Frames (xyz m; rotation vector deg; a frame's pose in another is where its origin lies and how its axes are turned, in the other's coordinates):
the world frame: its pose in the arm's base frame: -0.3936 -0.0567 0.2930 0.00 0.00 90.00
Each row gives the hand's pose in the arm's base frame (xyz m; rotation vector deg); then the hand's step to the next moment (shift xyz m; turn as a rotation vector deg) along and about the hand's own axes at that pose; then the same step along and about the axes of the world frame.
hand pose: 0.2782 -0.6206 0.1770 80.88 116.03 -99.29
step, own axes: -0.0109 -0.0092 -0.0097 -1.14 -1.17 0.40
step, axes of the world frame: 0.0028 -0.0040 0.0165 -0.85 0.36 1.40
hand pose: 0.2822 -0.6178 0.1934 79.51 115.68 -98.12
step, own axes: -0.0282 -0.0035 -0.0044 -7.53 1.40 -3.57
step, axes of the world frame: -0.0111 -0.0152 0.0217 -1.15 -6.73 4.97
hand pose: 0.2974 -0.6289 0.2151 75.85 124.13 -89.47
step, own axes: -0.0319 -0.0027 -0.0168 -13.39 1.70 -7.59
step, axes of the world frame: -0.0040 -0.0228 0.0277 -1.08 -11.83 9.94
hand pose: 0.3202 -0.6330 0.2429 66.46 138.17 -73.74
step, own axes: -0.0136 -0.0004 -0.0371 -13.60 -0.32 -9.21
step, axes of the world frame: 0.0207 -0.0163 0.0294 -0.61 -10.87 12.30
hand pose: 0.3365 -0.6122 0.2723 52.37 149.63 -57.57
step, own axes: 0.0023 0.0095 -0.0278 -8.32 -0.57 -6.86
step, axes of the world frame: 0.0250 -0.0050 0.0148 0.22 -6.46 8.65
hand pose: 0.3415 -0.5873 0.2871 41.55 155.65 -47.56
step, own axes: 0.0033 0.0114 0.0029 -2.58 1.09 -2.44
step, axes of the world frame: 0.0079 -0.0032 -0.0088 1.16 -2.64 2.35
